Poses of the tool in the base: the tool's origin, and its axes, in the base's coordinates. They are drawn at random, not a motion.
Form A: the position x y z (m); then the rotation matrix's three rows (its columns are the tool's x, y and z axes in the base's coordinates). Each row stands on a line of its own.
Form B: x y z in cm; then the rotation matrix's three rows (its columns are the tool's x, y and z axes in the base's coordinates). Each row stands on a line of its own. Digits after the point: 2 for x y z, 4 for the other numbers.
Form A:
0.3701 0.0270 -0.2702
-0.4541 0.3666 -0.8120
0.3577 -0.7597 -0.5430
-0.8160 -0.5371 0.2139
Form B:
37.01 2.70 -27.02
-0.4541 0.3666 -0.8120
0.3577 -0.7597 -0.5430
-0.8160 -0.5371 0.2139

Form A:
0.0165 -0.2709 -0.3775
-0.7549 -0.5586 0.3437
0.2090 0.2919 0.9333
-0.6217 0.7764 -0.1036
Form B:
1.65 -27.09 -37.75
-0.7549 -0.5586 0.3437
0.2090 0.2919 0.9333
-0.6217 0.7764 -0.1036

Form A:
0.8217 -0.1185 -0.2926
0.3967 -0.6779 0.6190
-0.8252 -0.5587 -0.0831
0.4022 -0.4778 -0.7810
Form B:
82.17 -11.85 -29.26
0.3967 -0.6779 0.6190
-0.8252 -0.5587 -0.0831
0.4022 -0.4778 -0.7810

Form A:
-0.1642 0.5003 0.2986
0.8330 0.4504 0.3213
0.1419 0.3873 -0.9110
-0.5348 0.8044 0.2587
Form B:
-16.42 50.03 29.86
0.8330 0.4504 0.3213
0.1419 0.3873 -0.9110
-0.5348 0.8044 0.2587

